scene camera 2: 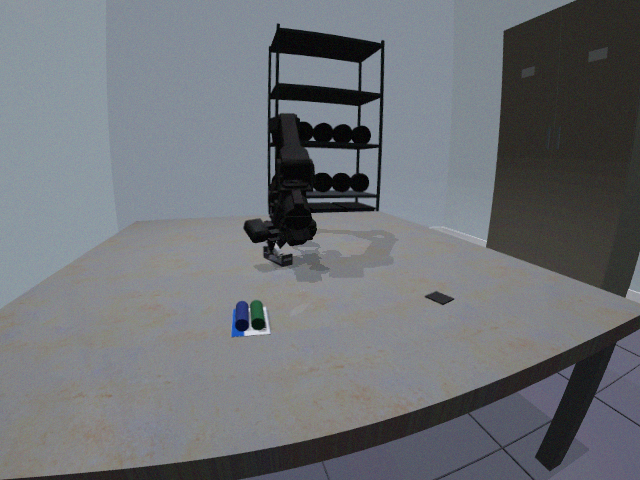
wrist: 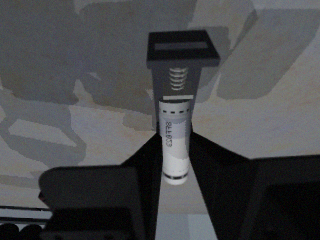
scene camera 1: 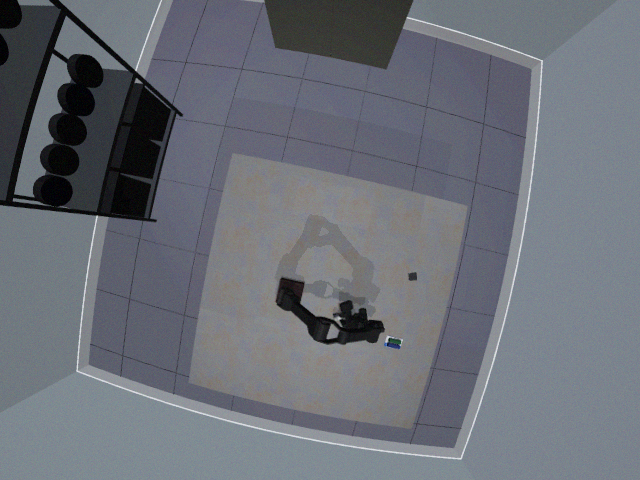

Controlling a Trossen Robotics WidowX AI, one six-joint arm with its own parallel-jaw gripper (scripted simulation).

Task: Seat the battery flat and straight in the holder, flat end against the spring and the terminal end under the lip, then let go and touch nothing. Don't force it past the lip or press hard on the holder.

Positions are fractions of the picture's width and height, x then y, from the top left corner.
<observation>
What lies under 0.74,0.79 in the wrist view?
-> My gripper.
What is my gripper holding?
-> A white battery.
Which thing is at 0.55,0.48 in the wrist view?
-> A white battery.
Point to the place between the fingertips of my gripper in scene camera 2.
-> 0.43,0.52
</observation>
